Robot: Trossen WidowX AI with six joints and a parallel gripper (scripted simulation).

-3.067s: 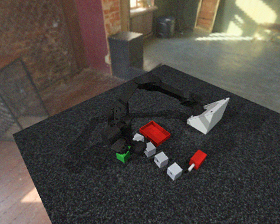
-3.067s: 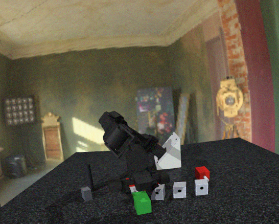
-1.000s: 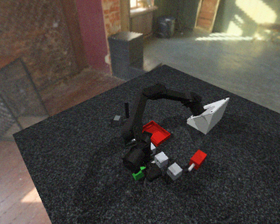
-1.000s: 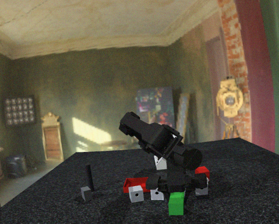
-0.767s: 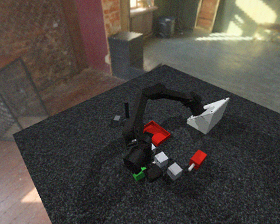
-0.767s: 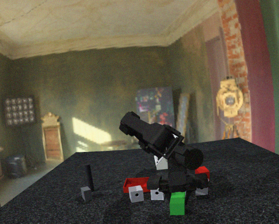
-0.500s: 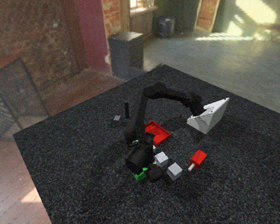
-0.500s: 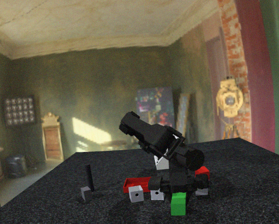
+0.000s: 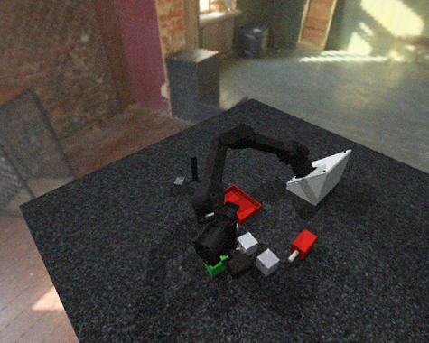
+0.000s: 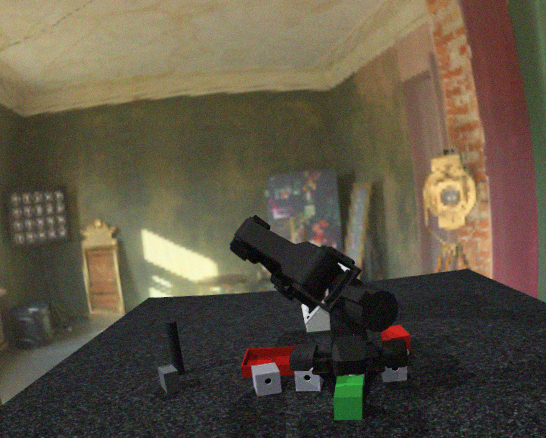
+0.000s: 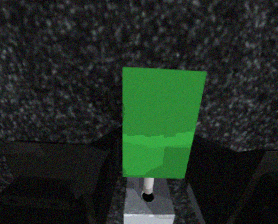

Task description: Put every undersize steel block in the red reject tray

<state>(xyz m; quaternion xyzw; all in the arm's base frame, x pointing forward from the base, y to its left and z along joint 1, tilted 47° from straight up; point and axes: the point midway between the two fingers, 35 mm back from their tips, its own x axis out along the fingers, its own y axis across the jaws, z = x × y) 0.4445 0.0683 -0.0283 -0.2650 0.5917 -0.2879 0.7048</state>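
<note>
Right now my gripper tip is 2 cm below the green gauge and 1 cm past it. Also, from my gripper tip: red reject tray 18 cm behind, 15 cm to the right; red gauge 19 cm behind, 11 cm to the left, 2 cm above.
</note>
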